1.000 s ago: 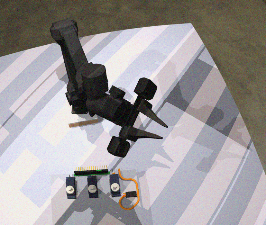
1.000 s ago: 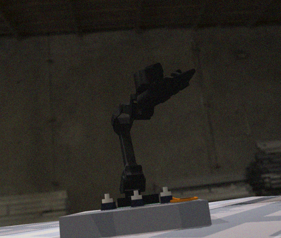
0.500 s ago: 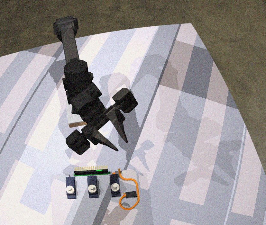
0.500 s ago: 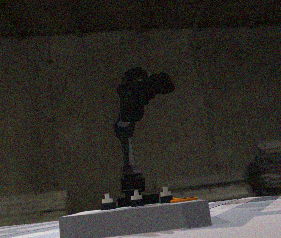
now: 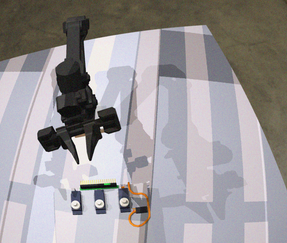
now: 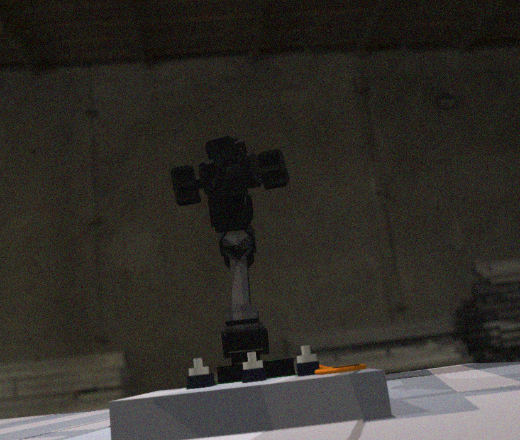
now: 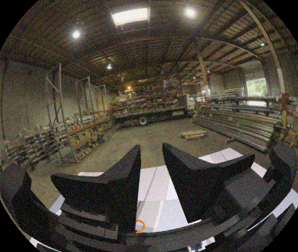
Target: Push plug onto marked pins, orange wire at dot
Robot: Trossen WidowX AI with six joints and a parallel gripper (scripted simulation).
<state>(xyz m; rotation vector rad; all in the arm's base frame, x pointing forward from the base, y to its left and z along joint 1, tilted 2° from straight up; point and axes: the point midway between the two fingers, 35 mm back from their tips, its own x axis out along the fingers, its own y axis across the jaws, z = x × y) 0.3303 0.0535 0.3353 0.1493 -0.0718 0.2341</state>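
Now: gripper tip 7 cm past the green band, 2 cm to the right of it and 31 cm above it. From my gripper tip the other things lie so: black pin header 7 cm behind, 1 cm to the right, 32 cm below; then grey holder 9 cm ahead, 36 cm below.
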